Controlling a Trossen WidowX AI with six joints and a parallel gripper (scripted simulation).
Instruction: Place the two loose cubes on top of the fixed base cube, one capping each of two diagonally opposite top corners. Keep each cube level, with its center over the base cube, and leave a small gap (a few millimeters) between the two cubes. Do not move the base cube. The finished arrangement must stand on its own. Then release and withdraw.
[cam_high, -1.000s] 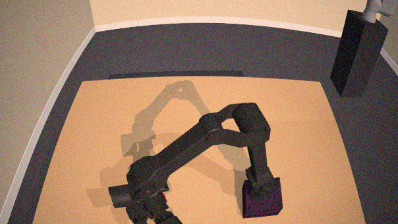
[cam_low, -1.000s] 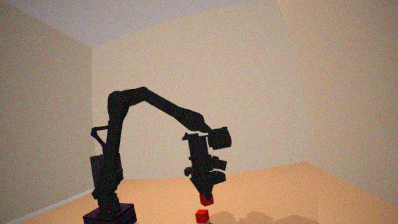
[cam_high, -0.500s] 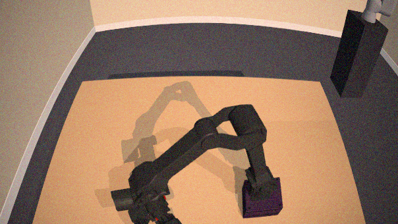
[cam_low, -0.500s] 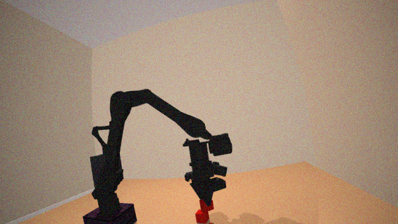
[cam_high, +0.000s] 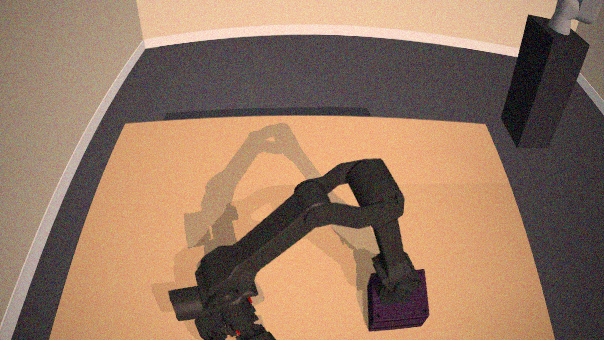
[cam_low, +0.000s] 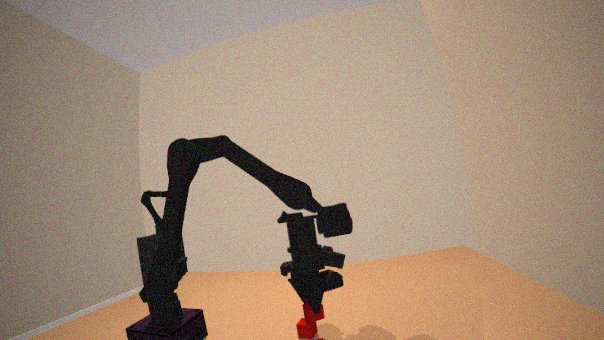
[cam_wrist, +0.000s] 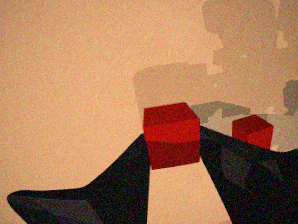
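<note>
My gripper tip is now right at the red cube.
</note>
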